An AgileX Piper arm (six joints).
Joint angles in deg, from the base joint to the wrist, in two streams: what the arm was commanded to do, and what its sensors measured. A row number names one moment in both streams.
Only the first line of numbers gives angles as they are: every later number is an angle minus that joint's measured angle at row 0.
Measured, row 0:
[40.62, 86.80, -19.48, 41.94, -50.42, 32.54]
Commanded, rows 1 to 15:
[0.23, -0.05, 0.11, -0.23, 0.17, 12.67]
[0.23, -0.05, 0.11, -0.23, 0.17, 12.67]
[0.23, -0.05, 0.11, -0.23, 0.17, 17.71]
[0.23, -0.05, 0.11, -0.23, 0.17, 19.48]
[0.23, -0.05, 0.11, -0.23, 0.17, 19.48]
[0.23, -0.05, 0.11, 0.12, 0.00, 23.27]
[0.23, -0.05, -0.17, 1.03, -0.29, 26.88]
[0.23, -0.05, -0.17, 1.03, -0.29, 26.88]
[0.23, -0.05, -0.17, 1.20, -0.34, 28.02]
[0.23, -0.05, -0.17, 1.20, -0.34, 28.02]
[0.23, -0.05, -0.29, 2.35, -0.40, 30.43]
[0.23, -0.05, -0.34, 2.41, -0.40, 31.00]
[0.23, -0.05, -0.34, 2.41, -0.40, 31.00]
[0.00, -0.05, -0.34, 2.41, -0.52, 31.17]
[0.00, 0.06, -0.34, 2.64, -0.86, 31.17]
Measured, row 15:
[0.00, 0.00, 0.00, 2.29, -0.11, 30.43]
